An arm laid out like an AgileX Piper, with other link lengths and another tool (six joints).
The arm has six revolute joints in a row. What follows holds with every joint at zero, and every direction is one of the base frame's. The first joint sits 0.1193 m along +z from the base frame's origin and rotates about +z. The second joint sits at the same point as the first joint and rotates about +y. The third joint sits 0.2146 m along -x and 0.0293 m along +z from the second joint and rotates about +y. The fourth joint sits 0.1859 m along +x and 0.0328 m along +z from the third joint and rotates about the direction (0.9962, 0, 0.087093). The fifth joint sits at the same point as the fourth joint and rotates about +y. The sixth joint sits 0.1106 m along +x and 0.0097 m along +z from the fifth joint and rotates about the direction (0.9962, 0, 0.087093). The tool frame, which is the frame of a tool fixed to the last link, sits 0.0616 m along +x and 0.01 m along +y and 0.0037 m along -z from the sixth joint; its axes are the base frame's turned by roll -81.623, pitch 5.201 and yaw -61.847 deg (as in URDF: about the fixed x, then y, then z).
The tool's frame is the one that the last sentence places.
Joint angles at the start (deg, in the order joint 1, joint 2, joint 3, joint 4, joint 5, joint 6):
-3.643, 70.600, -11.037, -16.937, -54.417, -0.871
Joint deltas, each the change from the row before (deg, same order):
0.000, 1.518, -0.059, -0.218, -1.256, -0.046
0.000, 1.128, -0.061, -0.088, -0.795, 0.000
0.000, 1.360, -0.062, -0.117, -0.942, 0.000
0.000, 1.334, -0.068, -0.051, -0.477, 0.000
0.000, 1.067, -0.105, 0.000, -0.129, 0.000
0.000, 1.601, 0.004, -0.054, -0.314, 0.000
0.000, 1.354, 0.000, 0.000, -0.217, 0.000
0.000, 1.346, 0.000, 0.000, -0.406, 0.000
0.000, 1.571, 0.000, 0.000, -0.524, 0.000
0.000, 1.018, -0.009, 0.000, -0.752, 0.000
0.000, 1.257, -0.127, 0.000, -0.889, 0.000
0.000, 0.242, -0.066, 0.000, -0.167, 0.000
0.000, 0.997, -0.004, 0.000, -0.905, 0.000
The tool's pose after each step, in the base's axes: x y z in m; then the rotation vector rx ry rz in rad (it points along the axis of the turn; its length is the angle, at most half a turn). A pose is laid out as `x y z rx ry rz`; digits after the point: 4 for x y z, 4 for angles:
0.2480 0.0341 0.1705 -1.4950 0.7154 -0.7127
0.2492 0.0347 0.1683 -1.4956 0.7173 -0.7051
0.2506 0.0353 0.1655 -1.4966 0.7198 -0.6955
0.2519 0.0356 0.1614 -1.5010 0.7295 -0.6829
0.2530 0.0356 0.1576 -1.5060 0.7407 -0.6716
0.2540 0.0358 0.1515 -1.5140 0.7572 -0.6531
0.2548 0.0359 0.1462 -1.5206 0.7724 -0.6374
0.2555 0.0361 0.1415 -1.5251 0.7849 -0.6234
0.2563 0.0363 0.1361 -1.5298 0.7988 -0.6075
0.2570 0.0366 0.1338 -1.5287 0.8020 -0.6010
0.2582 0.0370 0.1313 -1.5269 0.8050 -0.5941
0.2585 0.0370 0.1310 -1.5263 0.8051 -0.5933
0.2592 0.0374 0.1293 -1.5235 0.8061 -0.5885

